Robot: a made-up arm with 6 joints. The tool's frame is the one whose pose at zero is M. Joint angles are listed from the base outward.
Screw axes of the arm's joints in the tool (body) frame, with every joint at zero. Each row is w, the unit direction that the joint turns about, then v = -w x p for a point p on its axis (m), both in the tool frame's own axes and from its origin. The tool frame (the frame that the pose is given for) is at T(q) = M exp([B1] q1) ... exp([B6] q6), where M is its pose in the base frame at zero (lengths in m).
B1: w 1 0 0 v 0 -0.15 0.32
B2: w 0 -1 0 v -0.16 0 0.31
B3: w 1 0 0 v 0 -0.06 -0.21
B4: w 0 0 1 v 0.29 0.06 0
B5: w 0 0 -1 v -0.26 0 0
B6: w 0 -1 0 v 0.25 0 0.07
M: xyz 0.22 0.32 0.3 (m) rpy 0 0 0 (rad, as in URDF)
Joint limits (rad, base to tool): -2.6..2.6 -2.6..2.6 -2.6..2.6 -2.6..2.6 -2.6..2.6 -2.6..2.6
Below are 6 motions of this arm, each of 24 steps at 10 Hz.
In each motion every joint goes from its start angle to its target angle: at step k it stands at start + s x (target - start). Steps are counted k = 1, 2, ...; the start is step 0. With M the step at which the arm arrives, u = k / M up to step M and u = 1 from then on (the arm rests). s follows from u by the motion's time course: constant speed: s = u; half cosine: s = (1 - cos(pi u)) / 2; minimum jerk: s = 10 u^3 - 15 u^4 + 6 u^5.
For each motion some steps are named. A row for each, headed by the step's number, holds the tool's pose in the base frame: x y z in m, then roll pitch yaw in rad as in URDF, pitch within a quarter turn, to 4 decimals.
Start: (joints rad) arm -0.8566 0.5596 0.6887 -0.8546 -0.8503 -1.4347
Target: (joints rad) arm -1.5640 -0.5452 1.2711 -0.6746 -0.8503 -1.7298
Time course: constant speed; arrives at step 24
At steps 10, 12, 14, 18, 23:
10: -0.1210 0.0880 -0.0097 -1.4034 1.3436 -1.2450
12: -0.1149 0.0639 -0.0162 -1.6938 1.3392 -1.6030
14: -0.1116 0.0385 -0.0216 -1.9134 1.3179 -1.8950
18: -0.1138 -0.0148 -0.0281 -2.1413 1.2617 -2.2799
23: -0.1340 -0.0808 -0.0271 -2.2002 1.2158 -2.5494

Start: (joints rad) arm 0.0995 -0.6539 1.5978 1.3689 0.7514 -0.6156
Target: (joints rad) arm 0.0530 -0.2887 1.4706 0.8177 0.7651 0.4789
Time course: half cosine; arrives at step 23
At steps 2, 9, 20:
2: 0.1196 0.4933 -0.0580 1.6921 -0.0319 0.5809
9: 0.1923 0.4943 -0.0297 1.6651 0.0810 0.2669
20: 0.3100 0.4129 -0.0004 1.4410 0.1908 -0.4217

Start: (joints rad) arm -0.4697 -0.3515 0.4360 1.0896 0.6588 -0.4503
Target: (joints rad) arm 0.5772 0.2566 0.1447 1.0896 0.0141 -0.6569
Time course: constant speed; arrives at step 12
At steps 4, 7, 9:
4: 0.2751 0.3534 0.1426 0.2973 0.4894 0.7560
7: 0.3006 0.3349 0.3058 0.2846 0.2565 0.9236
9: 0.3103 0.2904 0.4140 0.2343 0.1073 0.9937

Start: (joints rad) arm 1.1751 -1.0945 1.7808 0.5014 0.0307 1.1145
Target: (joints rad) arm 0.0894 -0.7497 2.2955 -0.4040 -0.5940 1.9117
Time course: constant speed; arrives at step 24
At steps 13, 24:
13: 0.1008 0.5405 -0.1834 0.6192 0.8379 -2.1219
24: 0.0216 0.3704 -0.4169 0.6959 0.3324 -2.4019

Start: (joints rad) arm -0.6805 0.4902 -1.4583 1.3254 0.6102 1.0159
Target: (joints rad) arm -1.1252 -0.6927 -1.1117 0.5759 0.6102 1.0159
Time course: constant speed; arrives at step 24
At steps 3, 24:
3: 0.4315 0.7709 -0.1429 -1.6609 0.6543 0.9509
24: 0.5181 0.2503 -0.4664 -1.7600 0.7684 0.4217

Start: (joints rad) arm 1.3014 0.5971 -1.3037 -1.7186 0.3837 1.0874
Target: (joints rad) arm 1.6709 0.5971 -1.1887 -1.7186 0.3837 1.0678
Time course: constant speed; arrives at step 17
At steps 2, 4, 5, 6, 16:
2: -0.2743 0.1025 0.9214 0.1051 -0.9386 -2.7710
4: -0.2759 0.0661 0.9241 0.0264 -0.9080 -2.7065
5: -0.2768 0.0479 0.9248 -0.0106 -0.8916 -2.6769
6: -0.2776 0.0297 0.9251 -0.0461 -0.8745 -2.6490
16: -0.2855 -0.1497 0.9039 -0.3316 -0.6771 -2.4479

